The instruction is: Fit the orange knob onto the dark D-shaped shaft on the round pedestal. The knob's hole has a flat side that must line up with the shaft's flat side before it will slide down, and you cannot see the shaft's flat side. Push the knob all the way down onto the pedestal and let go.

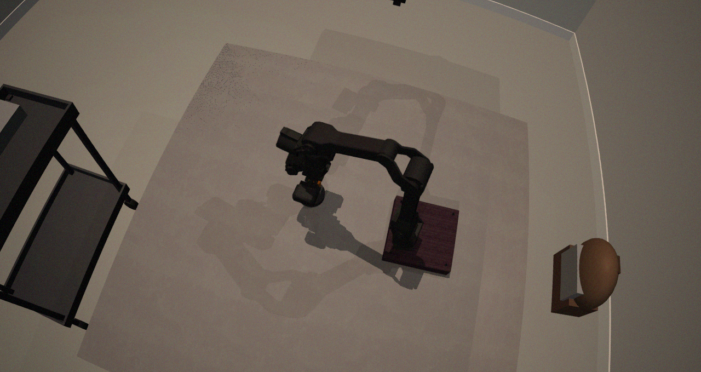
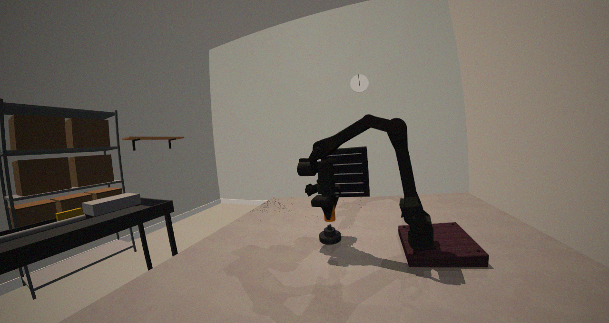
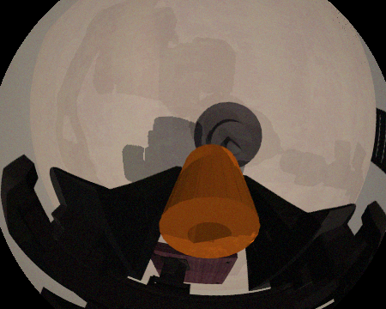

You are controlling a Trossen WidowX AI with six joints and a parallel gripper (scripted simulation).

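My gripper tip is now 1 cm short of the dark pedestal, 2 cm to the left of it and 7 cm above it. Also, from my gripper tip: orange knob: 2 cm above.
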